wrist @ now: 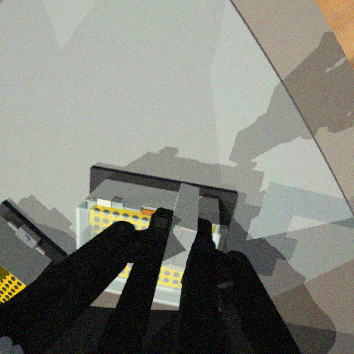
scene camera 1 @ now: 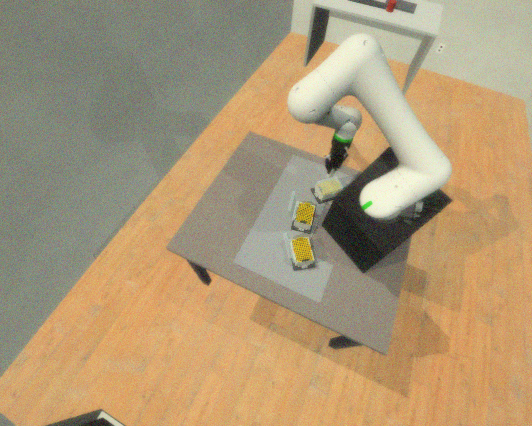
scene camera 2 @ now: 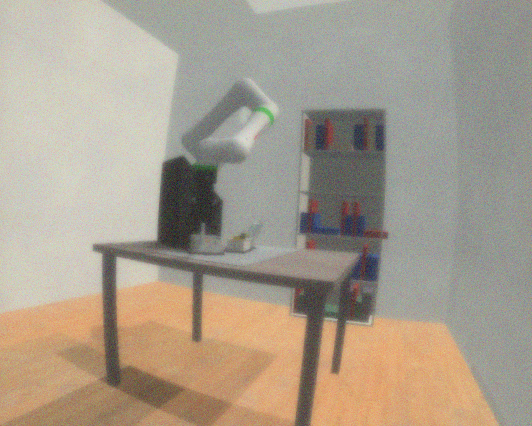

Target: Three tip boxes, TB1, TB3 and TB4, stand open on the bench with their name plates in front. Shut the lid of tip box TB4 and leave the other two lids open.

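Frame: origin at the arm's base, x ahead, y left, z up, level; metres.
Seen in the pictures: gripper, fingertip midpoint: (wrist: 185, 201) (scene camera 1: 328, 176) (scene camera 2: 202, 240); arm's base, link origin: (scene camera 2: 191, 182).
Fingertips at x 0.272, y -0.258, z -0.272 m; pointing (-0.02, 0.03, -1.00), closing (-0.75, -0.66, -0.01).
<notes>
Offsets run from my fingertips to a thing's top centre. "spot": to the spot under its first point. Level surfaces: height alone.
The far tip box {0.014 m up, 0.034 m back, 0.069 m left} (scene camera 1: 328, 190) (scene camera 2: 207, 244) (wrist: 120, 196) has its clear lid lying over the yellow tip rack; whether it is fully seated I cannot tell. My gripper (scene camera 1: 332, 172) (scene camera 2: 203, 229) (wrist: 185, 201) is shut and empty, its pale fingertips pointing down at this box; contact is unclear. The middle box (scene camera 1: 304, 215) (wrist: 25, 260) has its clear lid (scene camera 1: 292, 201) standing open. The near box {0.011 m up, 0.035 m back, 0.470 m left} (scene camera 1: 302, 251) also has its lid {spot: 0.079 m up, 0.032 m ahead, 0.515 m left} (scene camera 1: 287, 244) open. An open box {0.002 m up, 0.017 m ahead, 0.277 m left} (scene camera 2: 239, 243) shows in scene camera 2. No name plate is readable, so which box is TB4 I cannot tell.
The boxes stand on a light grey mat {0.064 m down} (scene camera 1: 260, 250) on the brown bench {0.067 m down} (scene camera 1: 210, 220) (scene camera 2: 310, 265). The arm's black pedestal (scene camera 1: 365, 245) (scene camera 2: 172, 205) stands close beside the boxes. A bookshelf (scene camera 2: 345, 110) is behind the bench. A white table (scene camera 1: 425, 24) stands at the wall.
</notes>
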